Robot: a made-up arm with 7 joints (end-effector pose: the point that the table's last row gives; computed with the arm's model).
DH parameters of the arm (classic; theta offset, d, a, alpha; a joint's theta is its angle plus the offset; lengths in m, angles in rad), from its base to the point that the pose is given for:
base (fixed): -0.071 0 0 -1.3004
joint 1: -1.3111 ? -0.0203 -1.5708
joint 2: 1.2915 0 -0.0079 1.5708
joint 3: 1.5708 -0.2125 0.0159 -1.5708
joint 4: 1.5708 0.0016 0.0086 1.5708
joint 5: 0 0.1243 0 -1.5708
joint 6: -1.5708 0 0.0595 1.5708
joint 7: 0 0 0 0
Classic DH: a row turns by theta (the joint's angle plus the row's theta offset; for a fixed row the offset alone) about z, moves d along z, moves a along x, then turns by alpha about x.
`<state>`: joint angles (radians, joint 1 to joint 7).
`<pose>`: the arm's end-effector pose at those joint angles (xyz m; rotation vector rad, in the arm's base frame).
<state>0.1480 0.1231 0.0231 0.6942 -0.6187 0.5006 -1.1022</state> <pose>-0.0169 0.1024 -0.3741 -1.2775 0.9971 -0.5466</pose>
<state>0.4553 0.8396 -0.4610 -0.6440 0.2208 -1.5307 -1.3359</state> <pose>-0.0184 0.1092 -0.1175 0.8220 -1.2148 -2.1823</pose>
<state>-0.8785 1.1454 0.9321 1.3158 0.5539 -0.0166 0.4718</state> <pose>0.1913 0.4081 -0.0624 0.5809 0.2292 1.4975</pose>
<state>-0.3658 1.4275 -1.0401 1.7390 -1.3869 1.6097 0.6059</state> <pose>-0.0167 0.3885 -0.0604 -0.1571 -2.1619 -2.0934</pose>
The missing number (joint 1, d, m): 0.0558
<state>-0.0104 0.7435 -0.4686 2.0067 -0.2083 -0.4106 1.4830</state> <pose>-0.0984 0.3426 -0.2446 2.1257 0.7542 1.2234</pose>
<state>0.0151 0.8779 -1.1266 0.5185 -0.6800 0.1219 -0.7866</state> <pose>-0.0167 0.2097 -0.3244 -0.1626 1.6301 -1.1232</pose>
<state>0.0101 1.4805 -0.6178 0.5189 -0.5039 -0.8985 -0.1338</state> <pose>0.1225 0.3167 -0.1358 0.9190 0.3102 -0.6195</pose>
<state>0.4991 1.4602 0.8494 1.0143 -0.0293 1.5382 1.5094</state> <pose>-0.0490 0.4134 0.0029 -1.3779 -1.1422 -1.6695</pose>
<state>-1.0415 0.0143 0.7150 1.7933 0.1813 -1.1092 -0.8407</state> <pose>0.2886 0.0251 -0.2505 -0.2690 -0.1788 -0.7119</pose>
